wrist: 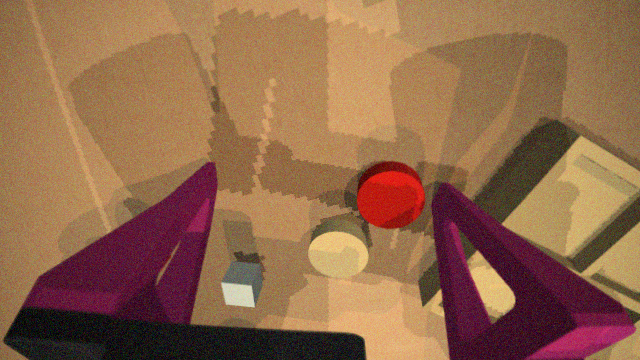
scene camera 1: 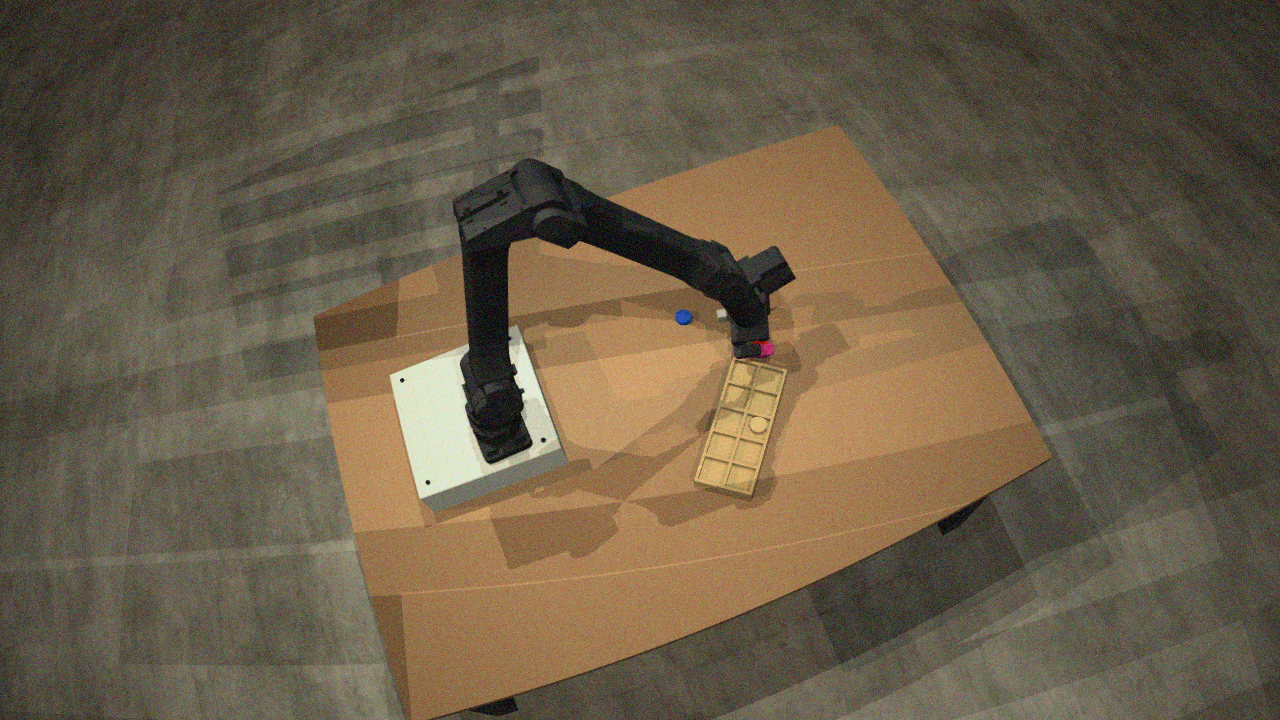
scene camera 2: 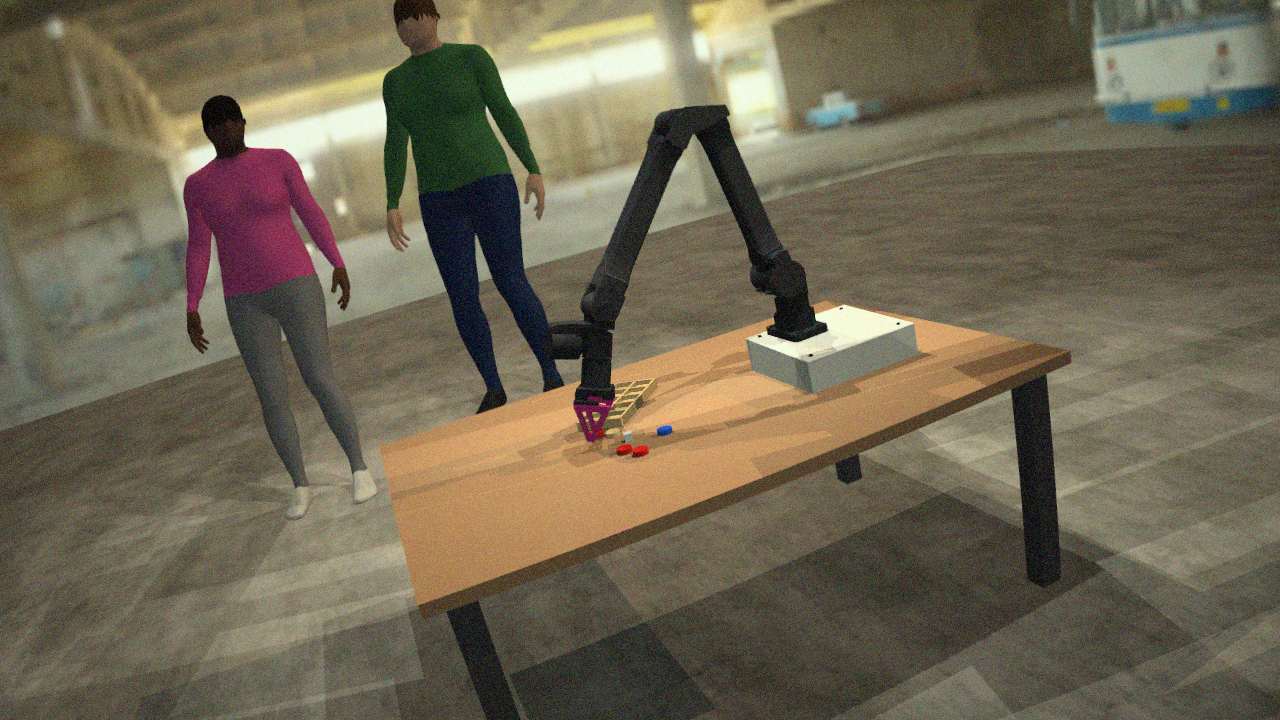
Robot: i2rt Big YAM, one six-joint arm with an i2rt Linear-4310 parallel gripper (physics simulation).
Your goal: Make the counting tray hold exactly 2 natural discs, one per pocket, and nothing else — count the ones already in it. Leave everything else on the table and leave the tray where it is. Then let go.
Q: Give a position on a counting tray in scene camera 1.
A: At 732, 457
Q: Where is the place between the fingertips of my gripper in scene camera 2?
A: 593, 437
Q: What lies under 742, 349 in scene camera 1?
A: My gripper.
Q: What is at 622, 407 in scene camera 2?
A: A counting tray.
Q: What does the small white cube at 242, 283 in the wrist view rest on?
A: The table.
